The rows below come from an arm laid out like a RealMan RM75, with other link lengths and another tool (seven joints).
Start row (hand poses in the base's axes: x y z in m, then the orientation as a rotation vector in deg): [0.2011, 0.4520, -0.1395, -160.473, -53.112, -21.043]
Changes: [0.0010, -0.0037, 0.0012, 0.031, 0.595, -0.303]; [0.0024, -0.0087, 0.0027, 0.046, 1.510, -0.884]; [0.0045, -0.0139, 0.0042, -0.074, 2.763, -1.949]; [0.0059, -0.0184, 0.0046, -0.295, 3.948, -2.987]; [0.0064, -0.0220, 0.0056, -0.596, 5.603, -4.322]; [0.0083, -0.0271, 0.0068, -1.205, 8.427, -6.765]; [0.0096, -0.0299, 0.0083, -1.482, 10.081, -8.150]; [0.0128, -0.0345, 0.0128, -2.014, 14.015, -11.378]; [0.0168, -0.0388, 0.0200, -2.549, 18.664, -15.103]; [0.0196, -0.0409, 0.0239, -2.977, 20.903, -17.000]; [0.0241, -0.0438, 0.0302, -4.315, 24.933, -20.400]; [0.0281, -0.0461, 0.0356, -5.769, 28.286, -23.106]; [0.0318, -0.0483, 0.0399, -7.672, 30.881, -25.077]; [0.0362, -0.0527, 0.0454, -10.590, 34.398, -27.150]
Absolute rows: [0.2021, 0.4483, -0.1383, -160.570, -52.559, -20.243]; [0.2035, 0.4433, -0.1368, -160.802, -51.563, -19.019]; [0.2056, 0.4381, -0.1353, -161.370, -49.887, -17.327]; [0.2070, 0.4336, -0.1349, -161.991, -48.297, -15.688]; [0.2075, 0.4300, -0.1339, -162.742, -46.217, -13.384]; [0.2094, 0.4249, -0.1327, -164.063, -42.444, -9.426]; [0.2107, 0.4221, -0.1312, -164.665, -40.248, -7.131]; [0.2139, 0.4175, -0.1267, -165.728, -35.025, -1.720]; [0.2179, 0.4132, -0.1195, -166.461, -28.884, 4.624]; [0.2207, 0.4111, -0.1156, -166.848, -25.812, 7.742]; [0.2252, 0.4082, -0.1093, -167.766, -20.412, 13.637]; [0.2292, 0.4059, -0.1039, -168.514, -16.119, 18.744]; [0.2329, 0.4037, -0.0996, -169.544, -13.103, 23.158]; [0.2373, 0.3993, -0.0941, -170.812, -9.858, 29.459]
